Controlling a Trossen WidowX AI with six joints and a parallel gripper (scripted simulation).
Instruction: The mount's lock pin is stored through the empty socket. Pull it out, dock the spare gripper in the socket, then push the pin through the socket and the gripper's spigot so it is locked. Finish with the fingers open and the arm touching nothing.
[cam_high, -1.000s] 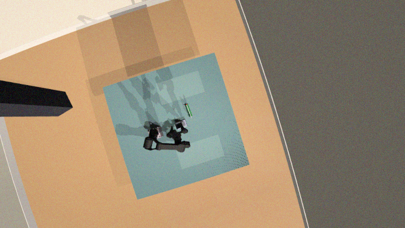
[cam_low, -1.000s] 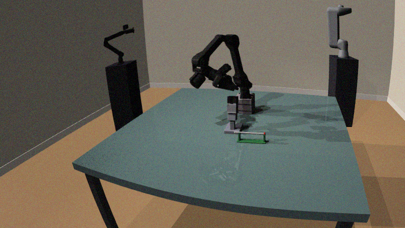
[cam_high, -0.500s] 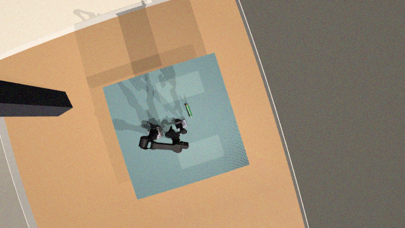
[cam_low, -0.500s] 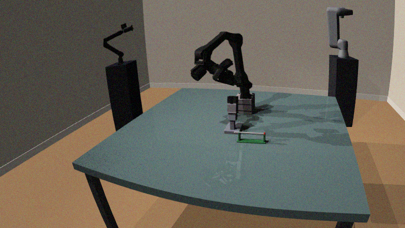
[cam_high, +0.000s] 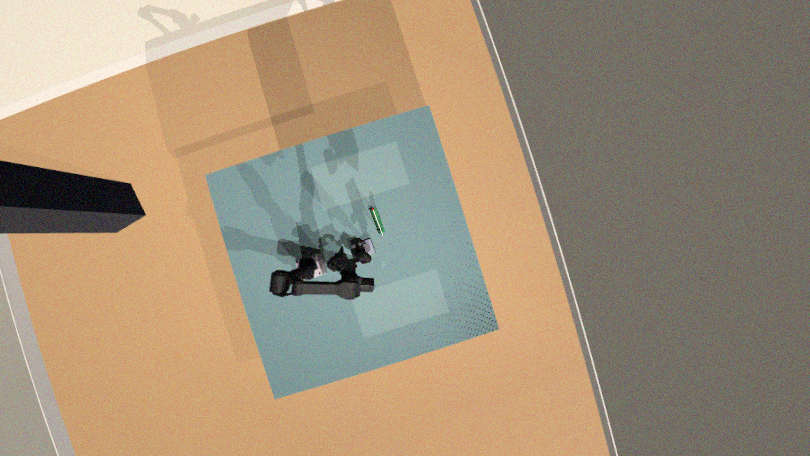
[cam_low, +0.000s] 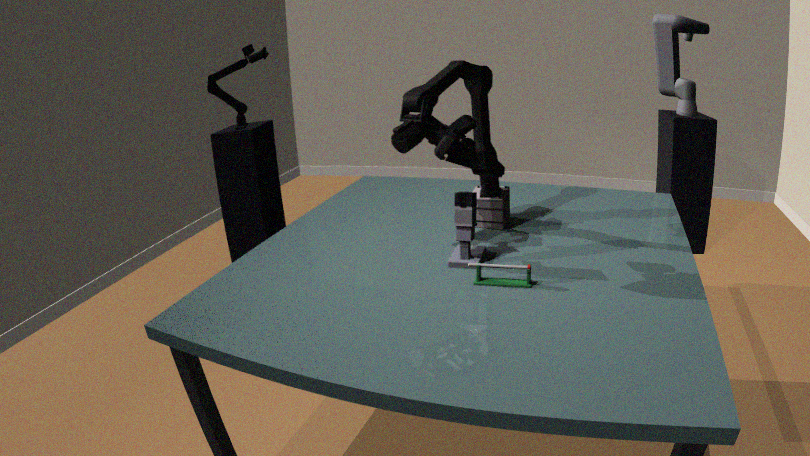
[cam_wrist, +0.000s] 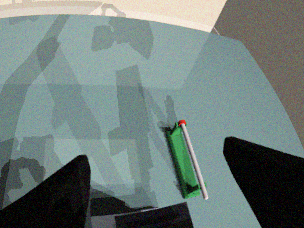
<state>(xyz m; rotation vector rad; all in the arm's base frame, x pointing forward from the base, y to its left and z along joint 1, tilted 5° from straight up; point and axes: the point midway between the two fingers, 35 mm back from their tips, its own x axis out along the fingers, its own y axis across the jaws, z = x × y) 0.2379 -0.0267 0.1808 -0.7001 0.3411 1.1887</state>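
Now: the green cradle 220 mm below my gripper tip, 150 mm ahead of it and 50 mm to the left of it. The rest, counted from my gripper tip: socket 190 mm below, 40 mm to the right, 10 mm ahead; spare gripper 110 mm below, 50 mm to the right, 10 mm ahead.
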